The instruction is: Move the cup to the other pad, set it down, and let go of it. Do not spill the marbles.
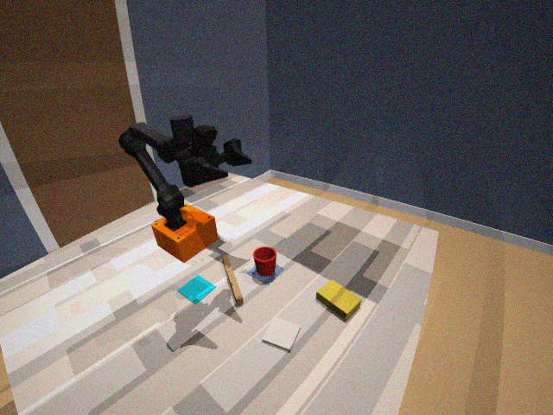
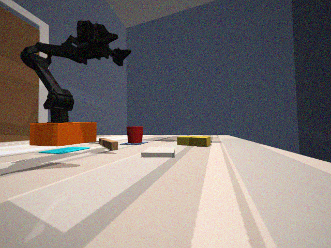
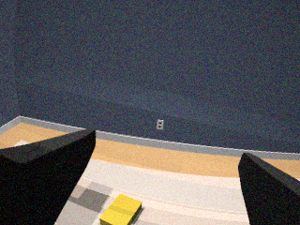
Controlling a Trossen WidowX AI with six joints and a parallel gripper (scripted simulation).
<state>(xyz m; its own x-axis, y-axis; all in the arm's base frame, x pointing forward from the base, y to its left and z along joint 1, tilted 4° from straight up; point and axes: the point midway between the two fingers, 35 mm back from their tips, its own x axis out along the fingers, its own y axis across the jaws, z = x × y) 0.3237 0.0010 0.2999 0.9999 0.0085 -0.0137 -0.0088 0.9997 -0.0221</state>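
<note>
The red cup is 10 mm behind my gripper tip, 80 mm to the left of it and 350 mm below it. From my gripper tip the other things lie so: white tile 160 mm ahead, 90 mm to the right, 380 mm below; blue pad 10 mm behind, 80 mm to the left, 400 mm below; wooden stick 80 mm behind, 10 mm to the right, 390 mm below.
</note>
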